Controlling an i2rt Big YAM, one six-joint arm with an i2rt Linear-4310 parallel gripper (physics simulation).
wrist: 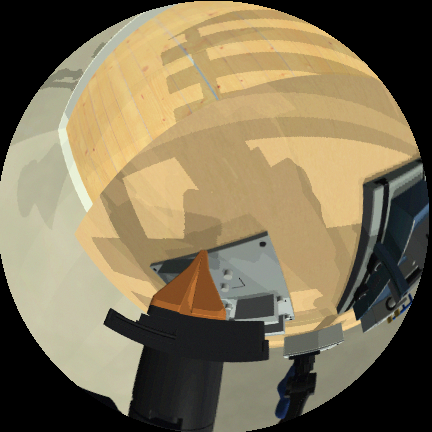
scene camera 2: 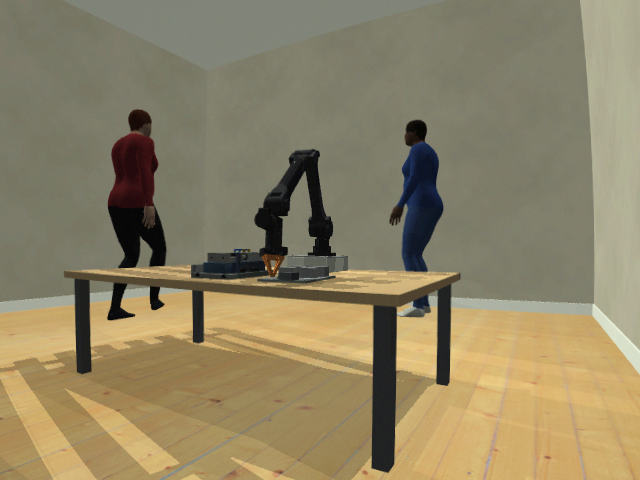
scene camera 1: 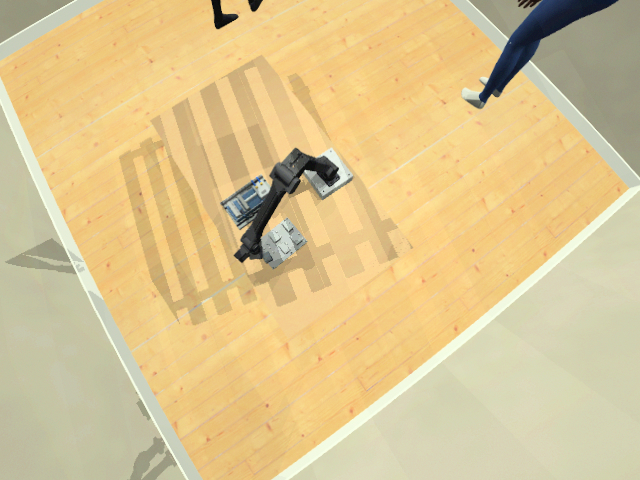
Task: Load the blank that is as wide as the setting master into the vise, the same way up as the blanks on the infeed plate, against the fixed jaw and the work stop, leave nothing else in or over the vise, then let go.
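Places are measured from the arm's base along level axes (x ahead, y left, z up), in centimetres.
Pixels of known places: gripper, fingertip midpoint: (wrist: 203, 253) (scene camera 2: 272, 277) (scene camera 1: 258, 253); arm's base at its link origin: (wrist: 304, 353) (scene camera 2: 321, 255) (scene camera 1: 328, 175).
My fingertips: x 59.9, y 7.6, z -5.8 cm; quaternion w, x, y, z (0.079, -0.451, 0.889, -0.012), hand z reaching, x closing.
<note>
For each thing: its top centre in the pictures, then the offset to it from my fingertips.
- infeed plate at its top centre: (wrist: 233, 304) (scene camera 2: 298, 277) (scene camera 1: 280, 242) dy +3.1, dx -13.5, dz -0.9 cm
- dark grey block at its top centre: (wrist: 180, 283) (scene camera 2: 288, 272) (scene camera 1: 266, 257) dy +4.9, dx -2.6, dz +1.6 cm
- dark-topped block at its top centre: (wrist: 256, 321) (scene camera 2: 287, 267) (scene camera 1: 274, 236) dy -1.4, dx -13.5, dz +2.7 cm
- vise at its top centre: (scene camera 2: 234, 251) (scene camera 1: 246, 197) dy -27.2, dx -15.9, dz +8.2 cm
My gripper (scene camera 2: 272, 275) (wrist: 203, 253) is shut, its orange fingertips together with nothing between them. It points down low at the near-left end of the infeed plate (scene camera 2: 310, 280) (wrist: 250, 256) (scene camera 1: 302, 241), beside a dark grey block (scene camera 2: 288, 272). In the wrist view the fingers hide much of that end. Several grey blocks stand on the plate, one of them a dark-topped block (wrist: 255, 306). I cannot tell which block matches the setting master in width. The vise (scene camera 1: 245, 202) (scene camera 2: 217, 267) (wrist: 412, 215), blue and grey, stands beside the plate. What its jaws hold is not clear.
The arm's pale base (scene camera 1: 343, 175) (scene camera 2: 338, 262) (wrist: 314, 341) stands behind the plate. The arm passes over the area between vise and plate. The wooden table (scene camera 2: 330, 295) carries everything. A person in red (scene camera 2: 131, 170) and a person in blue (scene camera 2: 422, 175) stand beyond the table.
</note>
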